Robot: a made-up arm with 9 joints.
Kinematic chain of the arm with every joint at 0, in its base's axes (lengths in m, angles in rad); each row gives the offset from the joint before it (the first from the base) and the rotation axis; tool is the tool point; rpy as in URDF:
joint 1: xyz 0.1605 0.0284 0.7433 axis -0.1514 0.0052 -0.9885
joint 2: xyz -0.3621 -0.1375 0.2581 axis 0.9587 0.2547 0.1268
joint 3: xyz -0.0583 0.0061 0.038 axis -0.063 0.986 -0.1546
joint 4: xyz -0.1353 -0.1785 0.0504 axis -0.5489 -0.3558 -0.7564
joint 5: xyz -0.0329 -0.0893 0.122 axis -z
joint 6: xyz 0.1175 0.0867 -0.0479 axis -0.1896 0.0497 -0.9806
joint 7: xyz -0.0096 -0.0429 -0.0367 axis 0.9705 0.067 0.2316
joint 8: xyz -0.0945 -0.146 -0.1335 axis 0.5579 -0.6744 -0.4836
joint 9: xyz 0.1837 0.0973 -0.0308 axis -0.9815 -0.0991 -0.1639
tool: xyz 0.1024 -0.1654 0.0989 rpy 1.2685 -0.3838 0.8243
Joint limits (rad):
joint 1: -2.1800..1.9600
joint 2: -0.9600..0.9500
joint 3: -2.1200..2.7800
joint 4: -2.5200..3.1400
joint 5: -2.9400..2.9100
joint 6: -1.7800..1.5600
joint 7: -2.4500..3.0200
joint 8: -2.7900..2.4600
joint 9: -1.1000..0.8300
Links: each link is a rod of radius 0.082 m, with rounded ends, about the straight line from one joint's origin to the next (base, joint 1, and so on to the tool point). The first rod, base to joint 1, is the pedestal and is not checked.
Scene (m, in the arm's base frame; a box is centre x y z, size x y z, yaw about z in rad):
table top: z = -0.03
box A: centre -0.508 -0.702 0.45 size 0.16 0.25 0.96 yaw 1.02
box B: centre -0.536 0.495 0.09 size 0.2 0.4 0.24 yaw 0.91
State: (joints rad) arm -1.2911 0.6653 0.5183 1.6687 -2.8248 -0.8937 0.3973 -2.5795 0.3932
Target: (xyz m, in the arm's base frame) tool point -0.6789 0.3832 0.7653
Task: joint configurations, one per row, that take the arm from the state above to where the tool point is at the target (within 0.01 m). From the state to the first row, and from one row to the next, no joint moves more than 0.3 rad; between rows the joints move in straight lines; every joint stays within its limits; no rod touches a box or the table.
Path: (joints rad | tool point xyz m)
1: -1.0224 0.7060 0.3970 1.6439 -2.6749 -0.9475 0.2981 -2.5817 0.4556 | 0.2128 -0.8780 0.5805
2: -0.7538 0.7466 0.2756 1.6192 -2.5250 -1.0013 0.1988 -2.5839 0.5180 | -0.0437 -0.7821 0.5536
3: -0.4851 0.7873 0.1543 1.5944 -2.3751 -1.0550 0.0996 -2.5861 0.5804 | -0.2266 -0.6214 0.5350
4: -0.2164 0.8280 0.0330 1.5696 -2.2251 -1.1088 0.0004 -2.5882 0.6428 | -0.3253 -0.4375 0.5237
5: 0.0522 0.8687 -0.0883 1.5448 -2.0752 -1.1626 -0.0989 -2.5904 0.7052 | -0.3505 -0.2682 0.5202
6: 0.3209 0.9093 -0.2097 1.5201 -1.9253 -1.2164 -0.1981 -2.5926 0.7676 | -0.3291 -0.1375 0.5258
7: 0.5896 0.9500 -0.3310 1.4953 -1.7754 -1.2702 -0.2974 -2.5948 0.8300 | -0.2930 -0.0502 0.5407
8: 0.5624 0.9500 -0.1501 1.4392 -2.0666 -1.2733 -0.3042 -2.6436 0.6157 | -0.2743 0.0823 0.5367
9: 0.5353 0.9500 0.0308 1.3832 -2.3577 -1.2764 -0.3111 -2.6924 0.4015 | -0.3399 0.2319 0.5607
10: 0.5081 0.9500 0.2118 1.3271 -2.6489 -1.2796 -0.3180 -2.7412 0.1872 | -0.4857 0.3483 0.6341
11: 0.4810 0.9500 0.3927 1.2711 -2.9400 -1.2827 -0.3249 -2.7900 -0.0271 | -0.6789 0.3832 0.7653

